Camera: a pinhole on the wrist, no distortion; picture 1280 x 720 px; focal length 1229.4 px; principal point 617.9 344.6 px. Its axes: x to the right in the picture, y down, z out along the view. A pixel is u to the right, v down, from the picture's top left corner.
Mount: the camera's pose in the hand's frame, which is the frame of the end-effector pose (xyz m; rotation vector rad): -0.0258 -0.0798 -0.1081 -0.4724 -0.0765 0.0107
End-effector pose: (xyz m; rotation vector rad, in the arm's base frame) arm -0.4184 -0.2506 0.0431 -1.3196 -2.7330 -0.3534
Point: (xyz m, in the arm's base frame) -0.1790 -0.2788 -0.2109
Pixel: 155.9 409.3
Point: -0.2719 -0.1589 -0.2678
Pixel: 581.7 285.0
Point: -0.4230 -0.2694 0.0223
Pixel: 808.1 331.3
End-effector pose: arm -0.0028 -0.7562 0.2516 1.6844 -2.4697 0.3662
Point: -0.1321 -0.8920 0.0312
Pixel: 1167.2 348.2
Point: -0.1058 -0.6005 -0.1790
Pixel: 319.2 419.3
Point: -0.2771 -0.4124 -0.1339
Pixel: outside the picture
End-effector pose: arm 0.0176 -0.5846 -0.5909 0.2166 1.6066 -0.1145
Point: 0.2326 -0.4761 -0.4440
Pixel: 311.3 610.9
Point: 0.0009 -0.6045 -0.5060
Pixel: 66.4 484.6
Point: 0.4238 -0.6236 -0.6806
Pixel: 952.5 37.6
